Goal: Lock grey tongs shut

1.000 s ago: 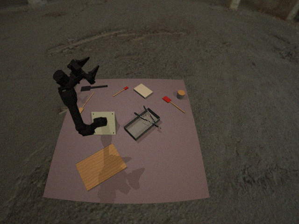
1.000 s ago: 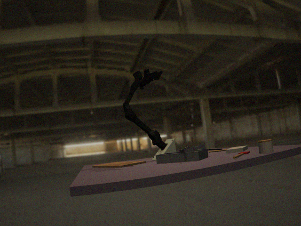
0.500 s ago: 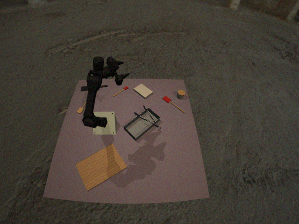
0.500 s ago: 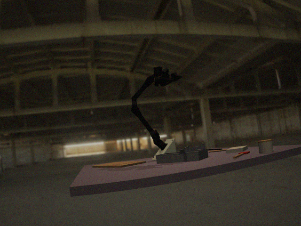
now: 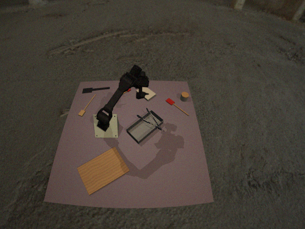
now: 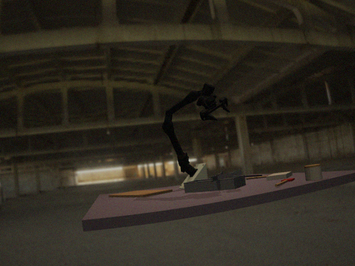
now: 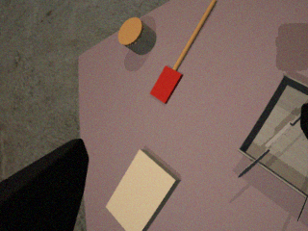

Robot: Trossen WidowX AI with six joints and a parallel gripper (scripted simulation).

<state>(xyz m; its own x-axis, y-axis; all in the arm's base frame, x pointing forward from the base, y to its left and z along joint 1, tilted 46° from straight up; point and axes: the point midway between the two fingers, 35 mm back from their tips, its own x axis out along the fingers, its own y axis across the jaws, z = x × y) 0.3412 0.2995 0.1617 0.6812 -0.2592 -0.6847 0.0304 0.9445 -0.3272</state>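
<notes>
Now: the yellow piece 330 mm below my gripper tip, 100 mm to the right of it and 40 mm ahead of it. The rest, counted from my gripper tip: grey roasting tin: 370 mm below, 90 mm to the right, 20 mm behind; then white block: 390 mm below, 320 mm to the left, 10 mm behind; then wooden board: 480 mm to the right, 390 mm below, 370 mm behind.
</notes>
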